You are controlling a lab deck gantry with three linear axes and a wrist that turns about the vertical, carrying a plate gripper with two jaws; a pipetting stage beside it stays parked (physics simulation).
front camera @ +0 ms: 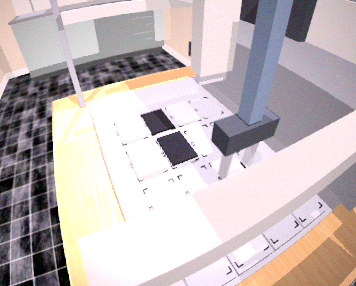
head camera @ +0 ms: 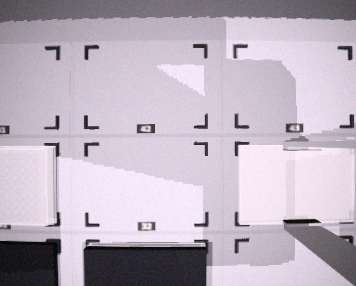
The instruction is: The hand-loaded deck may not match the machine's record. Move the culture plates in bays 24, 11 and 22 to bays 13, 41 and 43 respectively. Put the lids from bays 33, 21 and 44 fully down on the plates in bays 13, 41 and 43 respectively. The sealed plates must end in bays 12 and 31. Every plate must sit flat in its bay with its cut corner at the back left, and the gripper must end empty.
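Where they show: gripper, fingertip midpoint: (front camera: 233, 171) (head camera: 299, 184); robot's base, link origin: (front camera: 114, 123).
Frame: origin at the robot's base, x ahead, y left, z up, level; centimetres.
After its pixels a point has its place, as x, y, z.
Note:
My gripper (front camera: 234, 170) @(39.2, 25.7, 0.9) (head camera: 302, 184) @(39.2, 25.7, 0.9) is at bay 33. Its two jaws stand apart near opposite edges of a flat white piece (head camera: 265, 185) @(35.6, 25.7, 0.8) in that bay. Whether they grip it or stand free cannot be told. A black-topped piece (front camera: 157, 121) @(7.3, 14.8, 0.8) (head camera: 27, 265) @(9.8, 16.9, 0.8) lies in bay 21, another (front camera: 177, 147) @(23.4, 15.1, 1.6) (head camera: 145, 267) @(22.9, 17.4, 1.7) in bay 22, with a pale rim at its back edge. A pale plate with a well pattern (front camera: 182, 112) @(7.2, 25.3, 1.4) (head camera: 20, 185) @(9.7, 25.9, 1.4) sits in bay 31. Two white pieces, one (front camera: 131, 130) @(8.5, 4.4, 1.4) in bay 11 and one (front camera: 146, 159) @(23.6, 4.5, 1.4) in bay 12, show in the front view. Cut corners are not legible.
Bay markings 42 (head camera: 146, 128) @(22.9, 31.8, 0.0) and 43 (head camera: 294, 128) @(39.2, 31.8, 0.0) show in the head view. A broad pale beam (front camera: 280, 175) @(62.1, 2.5, 40.0) crosses the front view and hides part of the deck. Another pale piece (front camera: 250, 247) @(60.1, 15.0, 2.9) shows at the near side. A thin post (front camera: 72, 70) @(-20.7, -10.2, 17.0) stands at the back left.

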